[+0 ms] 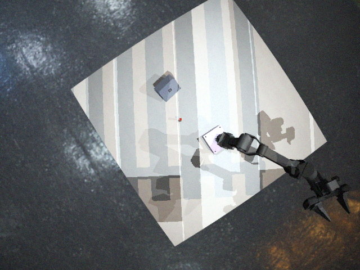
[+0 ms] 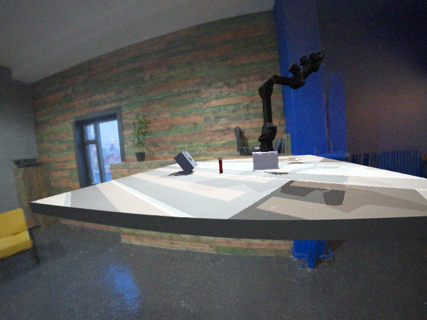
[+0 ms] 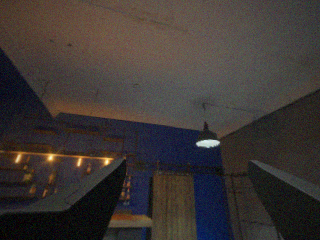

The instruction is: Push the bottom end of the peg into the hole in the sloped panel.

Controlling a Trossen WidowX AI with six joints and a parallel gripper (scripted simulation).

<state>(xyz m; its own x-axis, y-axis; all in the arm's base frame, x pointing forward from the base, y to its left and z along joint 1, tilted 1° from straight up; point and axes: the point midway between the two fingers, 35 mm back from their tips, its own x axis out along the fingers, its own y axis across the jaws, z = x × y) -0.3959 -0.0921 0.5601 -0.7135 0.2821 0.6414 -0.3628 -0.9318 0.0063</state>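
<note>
My gripper tip is now 670 mm short of the red square peg, 620 mm above it and 210 mm to the right of it. The rest, counted from my gripper tip: grey-blue sloped panel 870 mm ahead, 610 mm below, 160 mm to the left.
</note>
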